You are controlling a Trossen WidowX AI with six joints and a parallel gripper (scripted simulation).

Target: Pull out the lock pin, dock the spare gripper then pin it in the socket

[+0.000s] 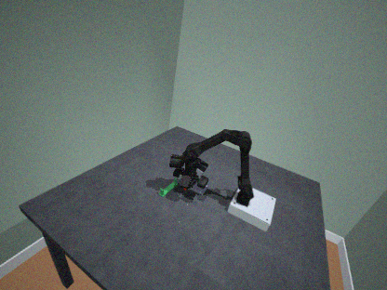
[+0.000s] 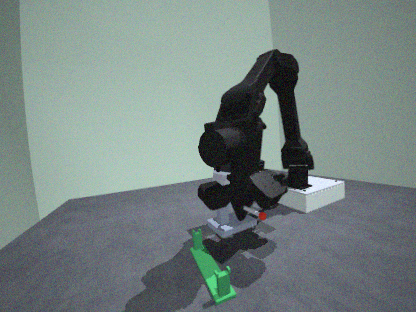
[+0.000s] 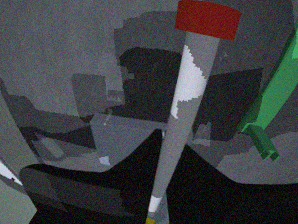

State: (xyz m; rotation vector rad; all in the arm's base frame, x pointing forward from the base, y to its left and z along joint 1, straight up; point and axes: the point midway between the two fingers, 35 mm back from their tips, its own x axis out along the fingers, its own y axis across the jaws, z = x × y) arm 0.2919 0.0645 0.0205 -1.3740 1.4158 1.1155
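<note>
My gripper tip is 7 cm to the left of the grey mount and 1 cm past it. From my gripper tip the other things lie so: spare gripper (8 cm above, 7 cm to the right, 1 cm behind); pin rest (11 cm ahead, 5 cm to the left, 2 cm below).
</note>
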